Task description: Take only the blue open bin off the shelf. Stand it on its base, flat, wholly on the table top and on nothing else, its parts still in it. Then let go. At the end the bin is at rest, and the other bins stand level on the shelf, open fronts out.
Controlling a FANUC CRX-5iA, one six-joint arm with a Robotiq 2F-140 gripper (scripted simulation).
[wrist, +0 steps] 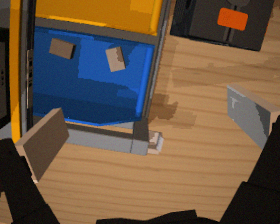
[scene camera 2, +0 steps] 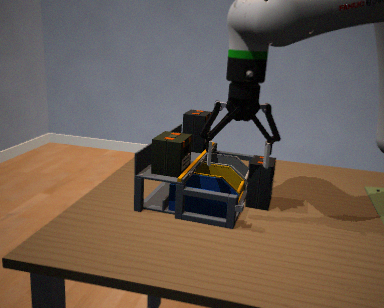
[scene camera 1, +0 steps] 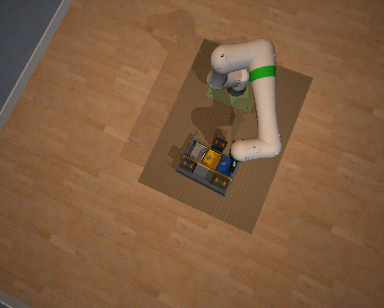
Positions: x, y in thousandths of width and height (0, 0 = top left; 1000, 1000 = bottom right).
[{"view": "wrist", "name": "my gripper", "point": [520, 498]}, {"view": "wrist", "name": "blue bin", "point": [316, 413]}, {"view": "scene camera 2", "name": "my gripper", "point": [618, 537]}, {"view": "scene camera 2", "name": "blue bin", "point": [543, 674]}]
